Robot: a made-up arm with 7 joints. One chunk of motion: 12 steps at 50 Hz.
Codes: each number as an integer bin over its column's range. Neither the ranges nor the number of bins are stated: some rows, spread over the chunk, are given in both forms.
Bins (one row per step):
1: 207 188 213 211 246 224
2: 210 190 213 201 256 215
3: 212 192 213 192 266 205
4: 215 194 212 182 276 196
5: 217 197 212 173 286 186
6: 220 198 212 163 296 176
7: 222 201 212 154 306 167
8: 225 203 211 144 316 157
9: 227 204 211 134 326 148
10: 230 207 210 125 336 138
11: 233 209 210 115 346 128
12: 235 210 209 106 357 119
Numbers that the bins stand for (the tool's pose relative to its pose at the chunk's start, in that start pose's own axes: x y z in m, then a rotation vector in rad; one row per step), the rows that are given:
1: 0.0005 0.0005 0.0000 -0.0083 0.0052 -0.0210
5: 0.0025 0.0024 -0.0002 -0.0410 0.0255 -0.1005
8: 0.0040 0.0037 -0.0005 -0.0660 0.0408 -0.1613
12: 0.0060 0.0052 -0.0009 -0.0987 0.0616 -0.2408
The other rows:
2: 0.0011 0.0009 0.0000 -0.0169 0.0103 -0.0398
3: 0.0015 0.0013 0.0000 -0.0247 0.0153 -0.0607
4: 0.0021 0.0018 -0.0002 -0.0333 0.0204 -0.0796
6: 0.0031 0.0026 -0.0002 -0.0496 0.0306 -0.1215
7: 0.0034 0.0033 -0.0002 -0.0574 0.0357 -0.1403
9: 0.0044 0.0039 -0.0005 -0.0746 0.0459 -0.1801
10: 0.0050 0.0046 -0.0007 -0.0824 0.0510 -0.2010
11: 0.0056 0.0050 -0.0007 -0.0910 0.0560 -0.2220

